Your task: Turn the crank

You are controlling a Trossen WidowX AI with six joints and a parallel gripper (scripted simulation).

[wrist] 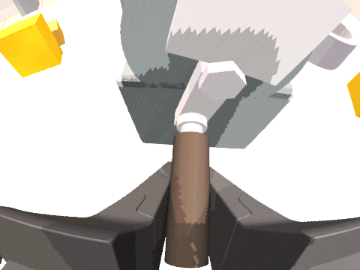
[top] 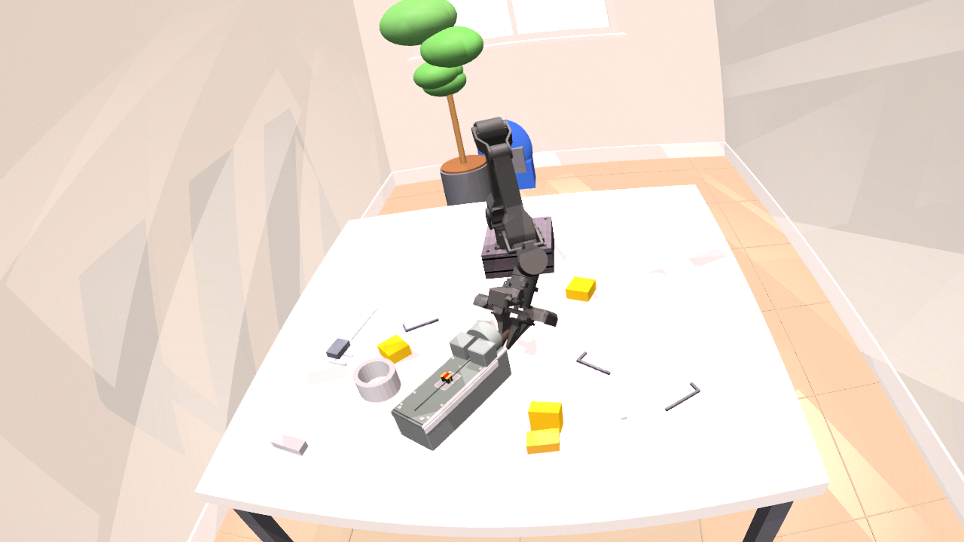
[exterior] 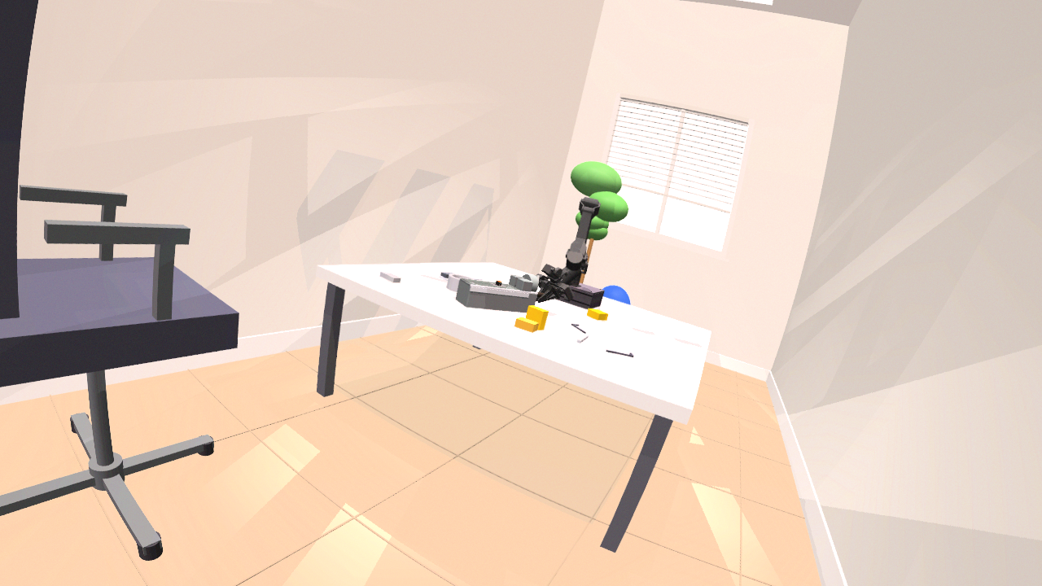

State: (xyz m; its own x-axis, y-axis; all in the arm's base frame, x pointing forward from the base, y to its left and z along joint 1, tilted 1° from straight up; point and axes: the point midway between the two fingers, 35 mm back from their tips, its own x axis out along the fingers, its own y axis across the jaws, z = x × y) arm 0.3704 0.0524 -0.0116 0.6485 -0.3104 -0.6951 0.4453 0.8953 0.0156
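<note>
Now: the brown crank handle 2 cm behind my gripper tip, 1 cm to the left of it and 2 cm above it. The rest, counted from my gripper tip: red pointer: 14 cm ahead, 8 cm to the right, 5 cm above.
</note>
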